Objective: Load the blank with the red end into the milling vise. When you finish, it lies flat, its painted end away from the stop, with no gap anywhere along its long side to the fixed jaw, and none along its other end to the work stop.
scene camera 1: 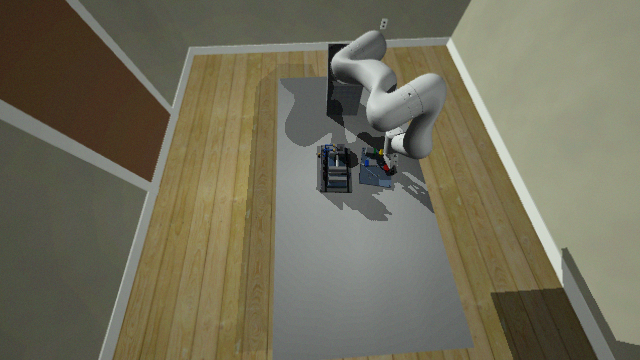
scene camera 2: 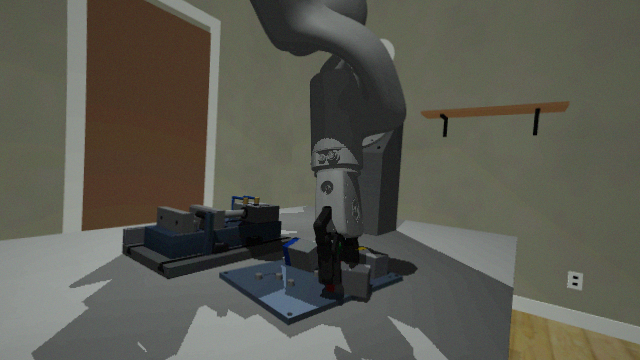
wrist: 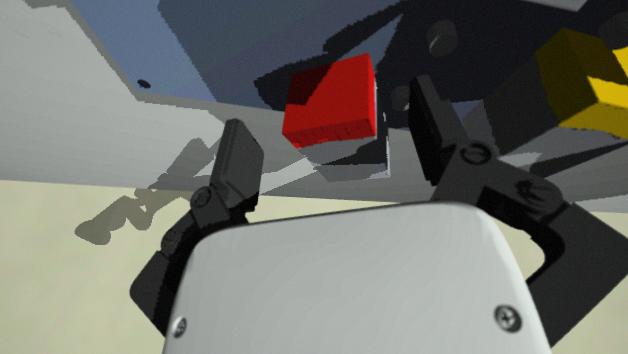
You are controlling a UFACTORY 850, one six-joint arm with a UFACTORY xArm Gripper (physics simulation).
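Note:
The blank with the red end (scene camera 1: pixel 386 168) (scene camera 2: pixel 356 281) (wrist: pixel 332 100) lies at the edge of the blue plate (scene camera 1: pixel 375 178) (scene camera 2: pixel 260 296). In scene camera 2 a finger hides most of its red end. My gripper (scene camera 1: pixel 391 166) (scene camera 2: pixel 341 272) (wrist: pixel 325 118) is open, pointing down, with its fingers apart on either side of the blank; the wrist view shows space beside the blank on both sides. The milling vise (scene camera 1: pixel 337 170) (scene camera 2: pixel 170 242) stands on the other side of the plate, with two grey jaws and no blank visible between them. I cannot clearly tell the work stop.
A yellow-ended blank (scene camera 2: pixel 376 262) (wrist: pixel 575 82) lies close beside the right finger in the wrist view. A blue-ended blank (scene camera 2: pixel 302 254) lies on the plate toward the vise. A green end shows behind the fingers. Small round pegs stick up from the plate.

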